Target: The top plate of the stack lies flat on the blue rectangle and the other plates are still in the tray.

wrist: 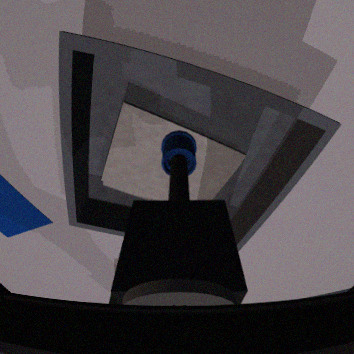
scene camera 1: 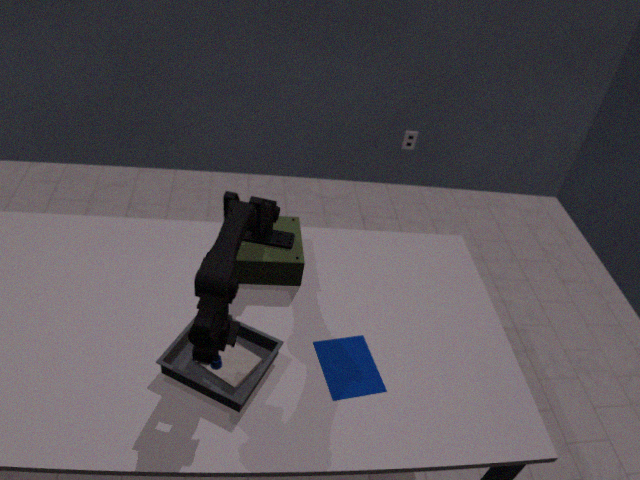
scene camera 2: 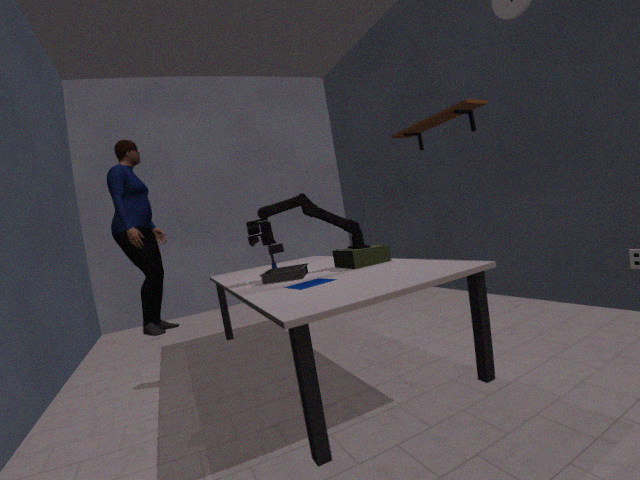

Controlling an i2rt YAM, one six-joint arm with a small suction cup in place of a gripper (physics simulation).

Scene:
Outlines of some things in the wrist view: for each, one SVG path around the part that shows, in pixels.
The suction cup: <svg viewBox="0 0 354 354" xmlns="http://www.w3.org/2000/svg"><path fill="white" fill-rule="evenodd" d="M0 283L0 352L5 354L354 353L354 285L346 292L279 301L241 303L247 292L247 287L224 199L189 200L188 175L192 173L196 166L196 143L191 134L182 130L169 132L162 139L161 166L166 174L169 175L168 200L133 200L110 290L117 304L73 301L12 293Z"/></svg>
A tray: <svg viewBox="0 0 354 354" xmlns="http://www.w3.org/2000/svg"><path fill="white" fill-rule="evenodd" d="M59 31L59 122L69 225L124 236L133 200L146 200L103 185L101 180L124 100L187 126L246 154L241 164L212 199L224 199L238 251L285 198L341 125L338 121L303 105L229 76L132 46L77 33Z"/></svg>

